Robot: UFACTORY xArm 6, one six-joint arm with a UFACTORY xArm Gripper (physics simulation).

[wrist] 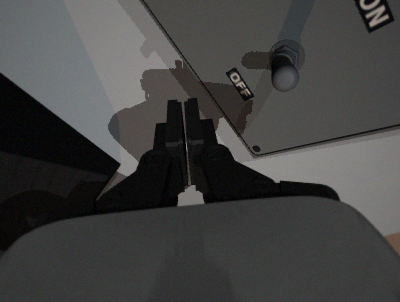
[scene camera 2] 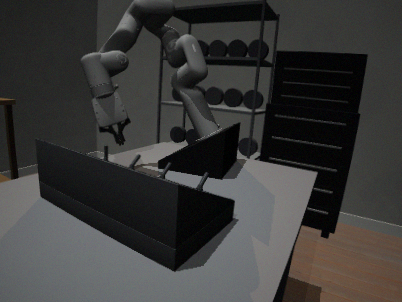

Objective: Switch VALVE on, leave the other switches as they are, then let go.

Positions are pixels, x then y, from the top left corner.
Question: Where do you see a switch panel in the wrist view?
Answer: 340,95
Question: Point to a switch panel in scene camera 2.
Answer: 168,222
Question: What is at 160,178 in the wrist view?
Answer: My gripper.
